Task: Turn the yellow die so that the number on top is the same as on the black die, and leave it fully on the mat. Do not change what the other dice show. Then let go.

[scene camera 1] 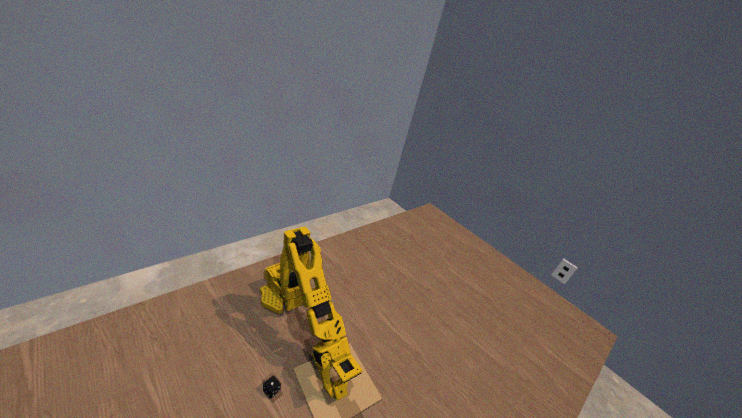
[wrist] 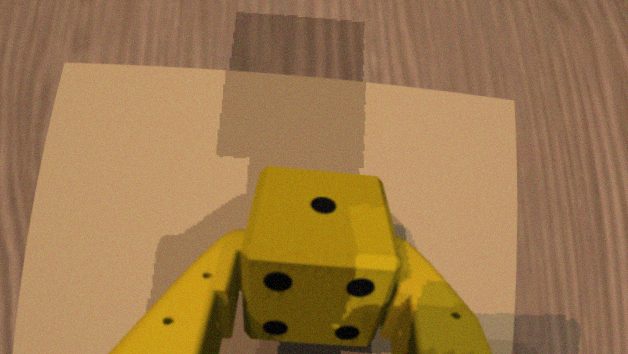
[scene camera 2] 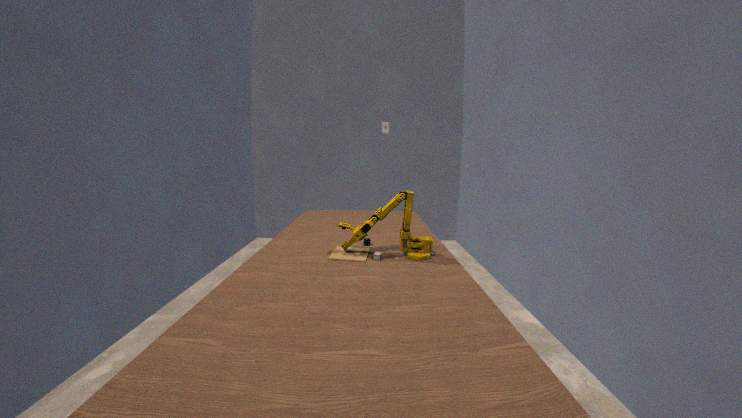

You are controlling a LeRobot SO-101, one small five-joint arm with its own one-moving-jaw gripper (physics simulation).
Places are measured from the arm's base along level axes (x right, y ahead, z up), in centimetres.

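Pixels of known places: hand, tool point: [scene camera 1: 343, 386] [wrist: 253, 252] [scene camera 2: 345, 246]; arm's base, link origin: [scene camera 1: 286, 301] [scene camera 2: 412, 255].
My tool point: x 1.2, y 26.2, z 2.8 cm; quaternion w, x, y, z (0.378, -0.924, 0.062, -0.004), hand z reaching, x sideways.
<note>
For each thing: its middle in the pictures, then the offset to it from my tool point. Level surfaces: height alone.
- yellow die, body centre: [wrist: 316, 255] [scene camera 1: 338, 389] dz +0.2, dx +1.2, dy -0.1 cm
- tan mat, body centre: [wrist: 260, 324] [scene camera 1: 337, 383] [scene camera 2: 350, 253] dz -2.6, dx -0.2, dy -2.0 cm
- black die, body centre: [scene camera 1: 271, 386] [scene camera 2: 366, 241] dz -1.5, dx +11.2, dy -8.5 cm
- pale grey die, body centre: [scene camera 2: 377, 256] dz -1.5, dx -5.4, dy -12.6 cm
- wooden table, surface height: dz -2.8 cm
My gripper [scene camera 1: 334, 391] [scene camera 2: 343, 248] [wrist: 320, 250] is shut on the yellow die [wrist: 300, 230], with a jaw pressed on each side. In the wrist view the die's upper face in the picture shows one pip, and the face below it shows four. The die is hard to tell from the yellow jaws in the scene views. It is over the tan mat [scene camera 1: 365, 393] [scene camera 2: 353, 256] [wrist: 125, 150]; whether it touches the mat is unclear. The black die [scene camera 1: 271, 386] [scene camera 2: 367, 241] stands on the table beside the mat, with one white pip on top.
A pale grey die [scene camera 2: 377, 255] stands on the table between the mat and the arm's base [scene camera 2: 419, 249]; its top number is too small to read. The wooden table [scene camera 1: 441, 311] [scene camera 2: 332, 321] extends around the mat. An outlet [scene camera 1: 564, 270] [scene camera 2: 385, 127] is on the wall.
</note>
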